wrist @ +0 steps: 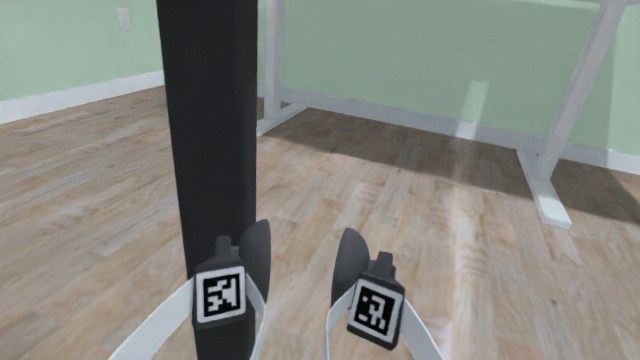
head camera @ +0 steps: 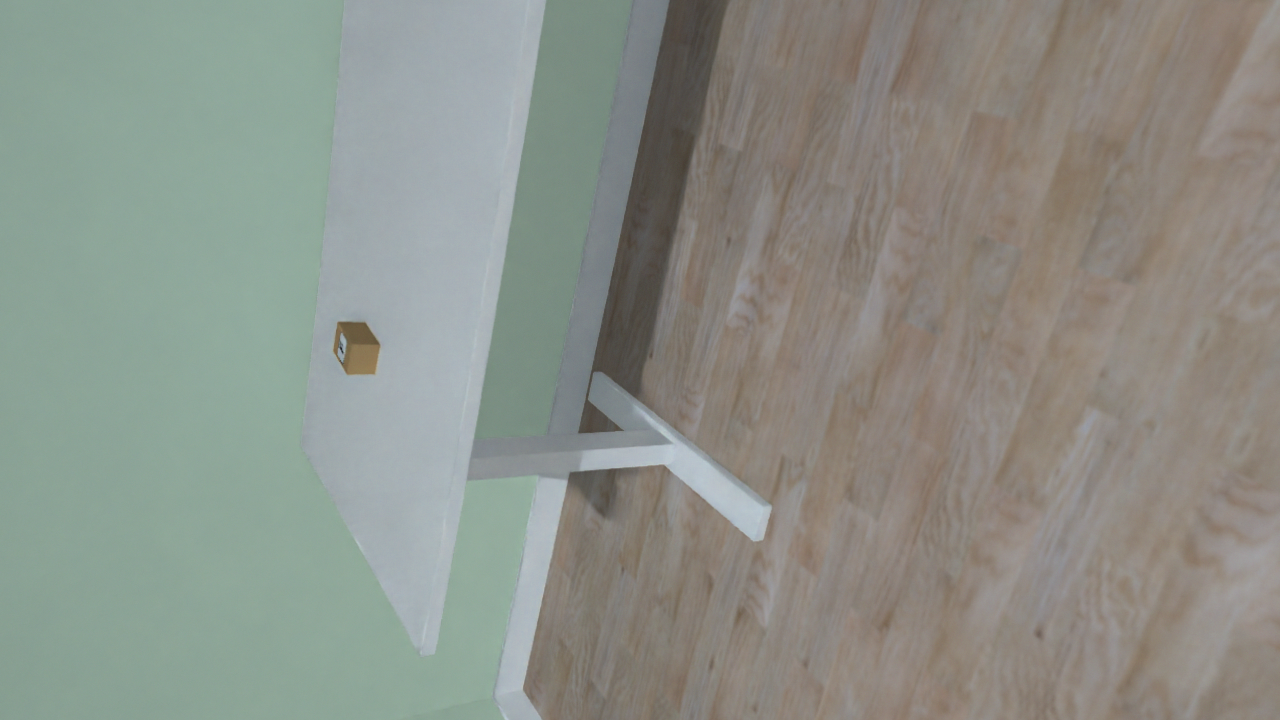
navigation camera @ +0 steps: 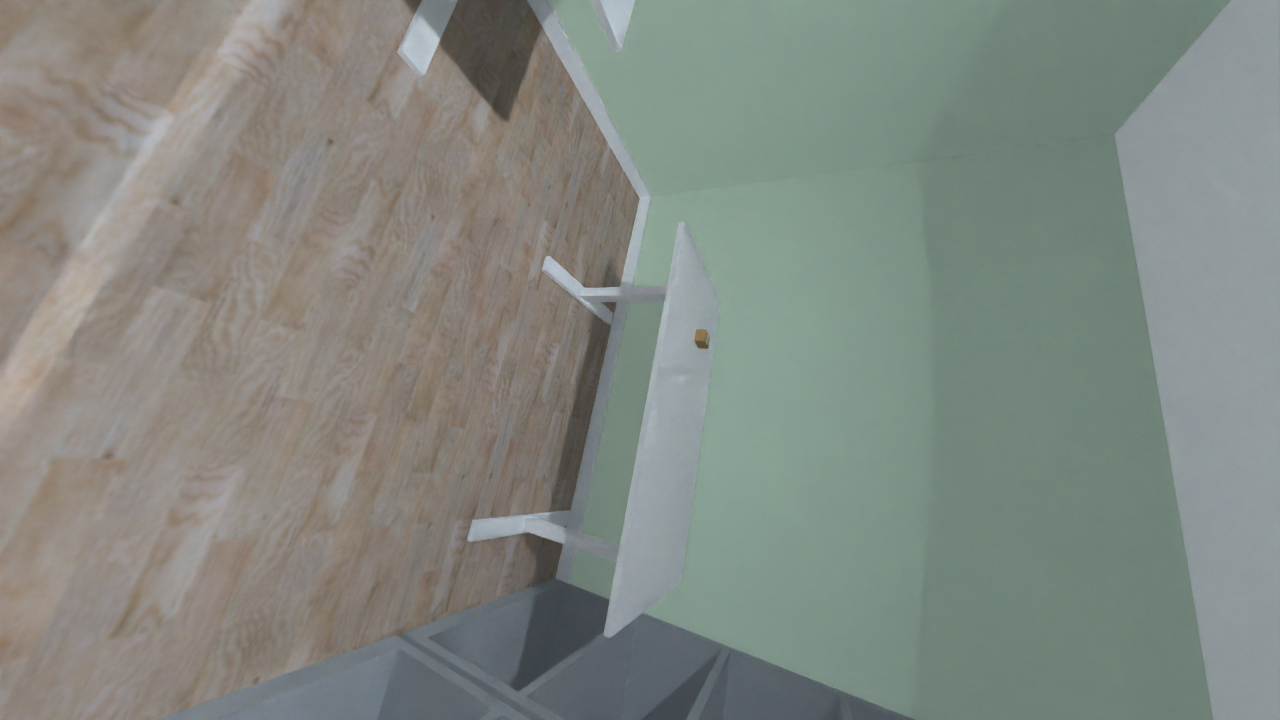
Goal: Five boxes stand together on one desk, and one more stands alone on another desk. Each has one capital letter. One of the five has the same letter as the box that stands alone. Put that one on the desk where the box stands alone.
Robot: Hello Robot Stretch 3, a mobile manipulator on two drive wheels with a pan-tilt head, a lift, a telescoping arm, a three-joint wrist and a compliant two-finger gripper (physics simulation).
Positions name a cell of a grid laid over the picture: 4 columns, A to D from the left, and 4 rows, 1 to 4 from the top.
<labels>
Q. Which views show my gripper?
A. The wrist view only.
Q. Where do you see a brown box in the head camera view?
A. B2
</labels>
